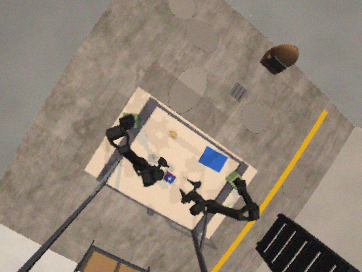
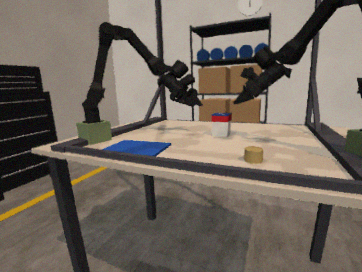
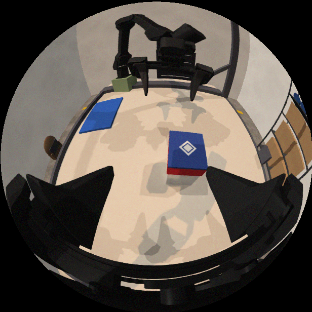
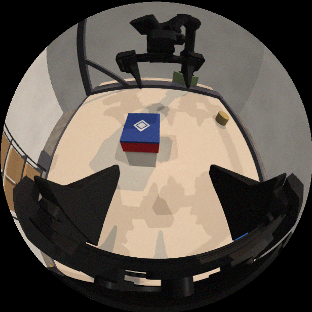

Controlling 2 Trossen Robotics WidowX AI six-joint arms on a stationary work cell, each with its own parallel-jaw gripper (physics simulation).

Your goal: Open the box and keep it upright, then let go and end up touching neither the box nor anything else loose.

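Pixels of known places: left gripper, fingertip midpoint: (image 1: 165, 172) (image 2: 234, 103); right gripper, fingertip midpoint: (image 1: 183, 183) (image 2: 198, 106); left arm's base, link origin: (image 1: 129, 120); right arm's base, link origin: (image 1: 237, 182) (image 2: 93, 121).
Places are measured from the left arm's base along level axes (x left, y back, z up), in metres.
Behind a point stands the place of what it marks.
The box (image 1: 170, 178) (image 2: 221, 126) (image 3: 186, 150) (image 4: 141, 132) stands upright on the table (image 1: 145, 200) {z -0.081, x -0.639, y -0.132 m} (image 2: 195, 150) {z -0.081, x -0.205, y -0.459 m}. It has a pale lower body, a red band and a blue top with a white diamond mark. The lid sits closed on it. My left gripper (image 1: 165, 169) {z 0.059, x -0.340, y -0.275 m} (image 2: 237, 101) {z 0.059, x -0.340, y -0.275 m} (image 3: 161, 171) (image 4: 165, 86) is open and empty, tilted down above the table near the box, not touching it. My right gripper (image 1: 184, 185) {z 0.047, x -0.427, y -0.406 m} (image 2: 200, 103) {z 0.047, x -0.427, y -0.406 m} (image 3: 169, 96) (image 4: 165, 169) is open and empty on the opposite side of the box, above the table and apart from it.
A flat blue mat (image 1: 213, 159) {z -0.073, x -0.265, y -0.662 m} (image 2: 137, 147) {z -0.073, x -0.255, y -0.657 m} (image 3: 101, 115) lies on the table. A short brass-coloured cylinder (image 1: 173, 134) {z -0.046, x -0.081, y -0.316 m} (image 2: 253, 155) {z -0.057, x -0.057, y -0.326 m} (image 4: 222, 118) stands near the table edge. Dark frame beams run along the table's sides, with uprights at corners. Green blocks (image 1: 233, 179) {z 0.002, x -0.403, y -0.819 m} (image 2: 94, 132) {z -0.034, x -0.372, y -0.839 m} sit under the arm bases.
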